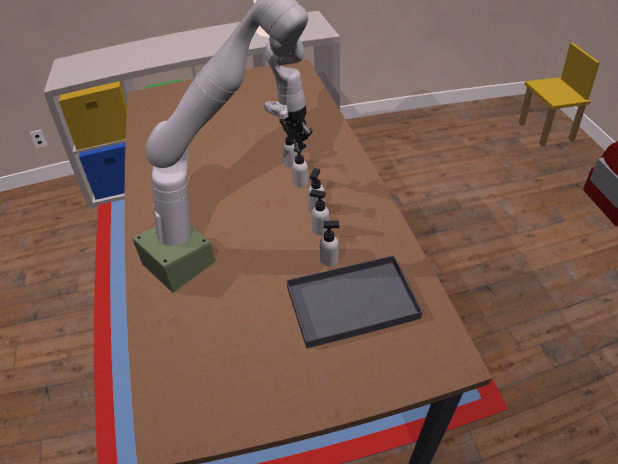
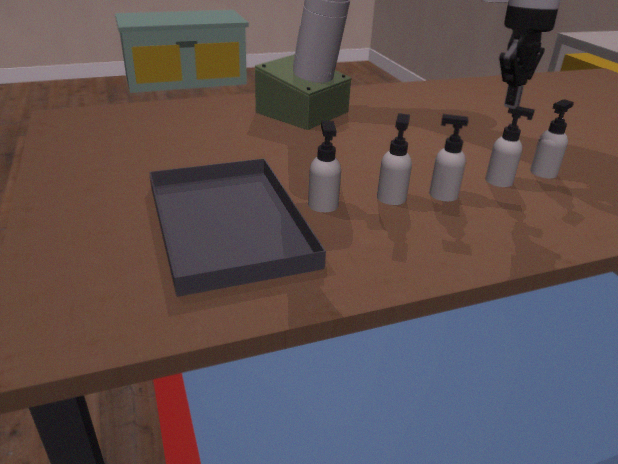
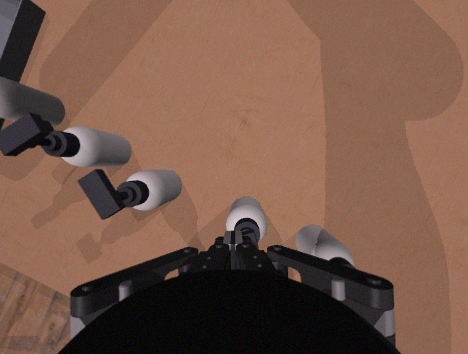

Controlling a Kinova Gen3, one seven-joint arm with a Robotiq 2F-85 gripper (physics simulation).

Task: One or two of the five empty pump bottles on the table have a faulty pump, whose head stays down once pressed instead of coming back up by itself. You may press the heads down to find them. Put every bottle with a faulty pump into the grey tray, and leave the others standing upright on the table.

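Frame: origin at the arm's base, x left, y ahead, z down, level; centimetres.
Seen in the pictures: gripper, fingertip midpoint: point(image 1: 299, 149) point(image 2: 511, 107) point(image 3: 233, 242); arm's base, origin of the base link: point(image 1: 173, 234) point(image 2: 313, 73).
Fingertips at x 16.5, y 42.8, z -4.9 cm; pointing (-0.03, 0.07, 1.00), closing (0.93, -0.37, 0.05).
Pixels of each thing's top centre, then the offset from my fingertips to it. "spot": a spot on its surface instead. Level surfaces: height alone.
- grey tray, middle of its top: point(image 2: 227, 207) point(image 1: 353, 295) dy -3.8, dx -49.4, dz +11.1 cm
- third bottle, surface spot: point(image 2: 454, 144) spot: dy +1.9, dx -12.7, dz +4.2 cm
- table, its level: dz +14.2 cm
Five white pump bottles with black heads stand upright in a row, all heads raised. From the tray outward they are the first point(image 1: 329, 250) point(image 2: 324, 185) point(image 3: 31, 103), second point(image 1: 320, 220) point(image 2: 394, 178) point(image 3: 100, 146), third point(image 1: 313, 201) point(image 2: 448, 173) point(image 3: 160, 188), fourth point(image 1: 300, 174) point(image 2: 504, 161) point(image 3: 246, 212) and fifth point(image 1: 288, 154) point(image 2: 549, 153) point(image 3: 317, 242). My gripper point(image 1: 299, 146) point(image 2: 513, 102) point(image 3: 233, 242) is shut and empty, pointing down at the fourth bottle's head; whether it touches is unclear. The grey tray point(image 1: 365, 329) point(image 2: 250, 273) point(image 3: 22, 42) is empty.
The third bottle point(image 2: 454, 144) and the fifth stand close on either side of the fourth. My arm's green base block point(image 1: 187, 270) point(image 2: 327, 107) stands across the table point(image 1: 225, 380) point(image 2: 100, 320) from the row. A shelf unit point(image 1: 195, 47) stands beyond the far table end.
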